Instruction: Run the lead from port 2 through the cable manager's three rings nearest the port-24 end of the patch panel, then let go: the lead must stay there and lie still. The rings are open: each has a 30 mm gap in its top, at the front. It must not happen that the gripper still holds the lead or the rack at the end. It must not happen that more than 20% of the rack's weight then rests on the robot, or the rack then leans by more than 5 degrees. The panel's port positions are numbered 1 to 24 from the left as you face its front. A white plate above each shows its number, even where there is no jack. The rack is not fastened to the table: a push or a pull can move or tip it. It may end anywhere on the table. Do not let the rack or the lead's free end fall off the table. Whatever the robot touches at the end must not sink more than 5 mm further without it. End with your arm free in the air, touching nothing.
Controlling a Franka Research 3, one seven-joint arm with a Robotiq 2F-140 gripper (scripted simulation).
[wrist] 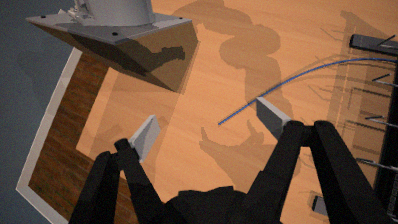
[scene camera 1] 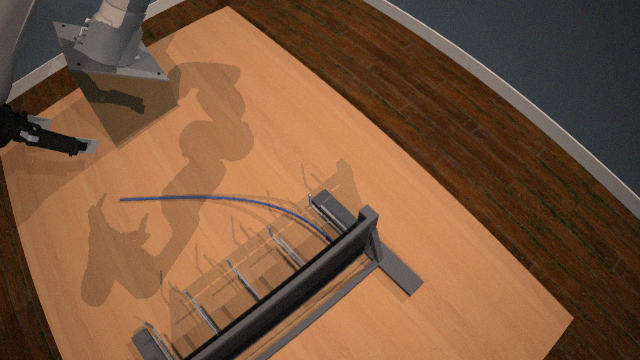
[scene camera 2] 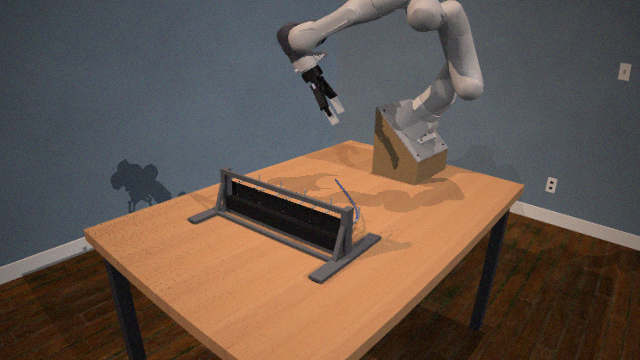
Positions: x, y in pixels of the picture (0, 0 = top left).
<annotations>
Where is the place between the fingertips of my gripper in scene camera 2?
338, 117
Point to a grey rack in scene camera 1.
366, 239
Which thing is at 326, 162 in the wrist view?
My gripper.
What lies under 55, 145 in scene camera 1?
My gripper.
</annotations>
